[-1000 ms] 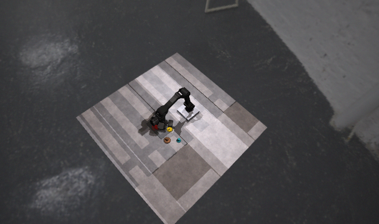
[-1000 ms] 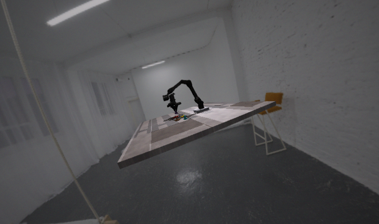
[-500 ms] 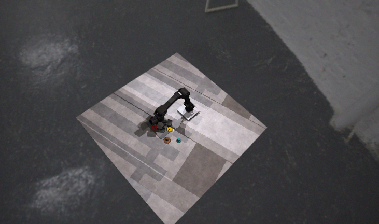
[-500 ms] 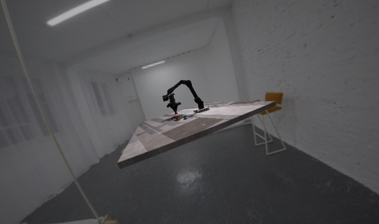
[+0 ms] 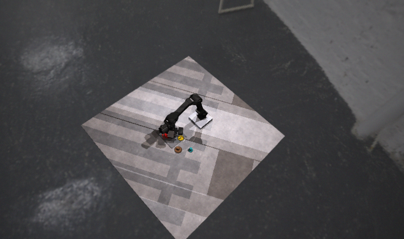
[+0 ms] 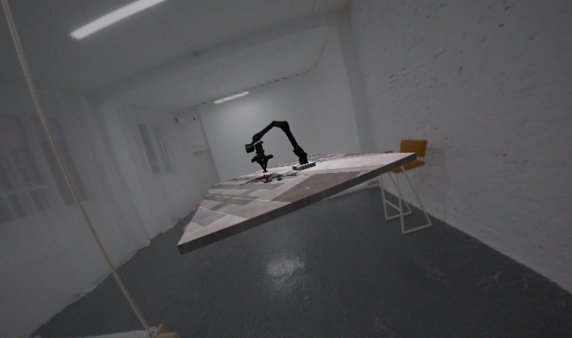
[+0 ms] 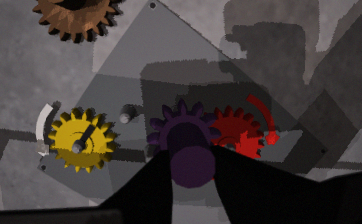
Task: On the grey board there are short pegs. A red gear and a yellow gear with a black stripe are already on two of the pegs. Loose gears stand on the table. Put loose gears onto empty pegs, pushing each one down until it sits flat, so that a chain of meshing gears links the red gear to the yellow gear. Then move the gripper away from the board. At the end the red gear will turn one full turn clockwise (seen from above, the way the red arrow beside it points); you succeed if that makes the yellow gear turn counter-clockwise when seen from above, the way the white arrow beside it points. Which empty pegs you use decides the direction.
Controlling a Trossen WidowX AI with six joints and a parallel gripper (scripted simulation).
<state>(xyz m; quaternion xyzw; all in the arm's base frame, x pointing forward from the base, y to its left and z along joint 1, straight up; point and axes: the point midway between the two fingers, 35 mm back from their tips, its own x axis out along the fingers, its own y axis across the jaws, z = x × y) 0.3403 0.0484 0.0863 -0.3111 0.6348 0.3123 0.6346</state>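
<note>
Right now the red gear is 7 cm below my gripper tip, 5 cm to the right of it and 1 cm ahead of it. The rest, counted from my gripper tip: purple gear: 1 cm below; then yellow gear: 7 cm below, 7 cm behind, 3 cm to the left; then grey board: 8 cm below, 4 cm to the right, 2 cm behind.
</note>
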